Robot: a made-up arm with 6 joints.
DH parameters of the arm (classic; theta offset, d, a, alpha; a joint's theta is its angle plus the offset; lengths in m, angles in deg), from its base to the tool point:
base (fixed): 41.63 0 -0.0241 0
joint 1: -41.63 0.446 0.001 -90
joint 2: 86.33 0 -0.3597 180
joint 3: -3.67 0 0.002 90
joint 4: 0 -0.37 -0.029 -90
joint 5: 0 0.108 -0.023 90
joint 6: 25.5 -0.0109 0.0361 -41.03
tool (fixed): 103.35 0.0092 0 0
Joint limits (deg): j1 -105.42..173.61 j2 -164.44..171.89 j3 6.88..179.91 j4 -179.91..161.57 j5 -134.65..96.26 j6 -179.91..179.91
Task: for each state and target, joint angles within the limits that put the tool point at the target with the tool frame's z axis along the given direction. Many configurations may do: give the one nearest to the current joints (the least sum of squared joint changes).
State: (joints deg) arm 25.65 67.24 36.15 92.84 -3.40 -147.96
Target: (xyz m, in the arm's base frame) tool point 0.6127 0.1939 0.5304 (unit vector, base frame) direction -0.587 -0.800 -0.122
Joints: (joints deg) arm 13.31 61.41 32.04 83.05 14.54 -152.56
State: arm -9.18 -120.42 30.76 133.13 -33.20 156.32
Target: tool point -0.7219 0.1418 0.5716 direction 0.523 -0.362 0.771
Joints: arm -2.85 -101.70 48.35 160.93 -68.71 136.34
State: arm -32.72 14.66 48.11 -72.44 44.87 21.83
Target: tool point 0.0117 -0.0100 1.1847 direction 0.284 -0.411 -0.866
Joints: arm -45.69 -8.35 90.57 -116.38 24.28 39.41
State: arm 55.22 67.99 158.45 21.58 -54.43 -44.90
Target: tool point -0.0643 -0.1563 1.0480 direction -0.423 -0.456 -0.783
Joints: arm 44.16 24.17 144.68 42.51 -65.81 -30.30
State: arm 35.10 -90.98 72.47 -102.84 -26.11 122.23
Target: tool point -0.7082 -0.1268 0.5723 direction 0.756 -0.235 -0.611
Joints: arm 4.74 -95.34 77.71 -104.50 11.61 125.74
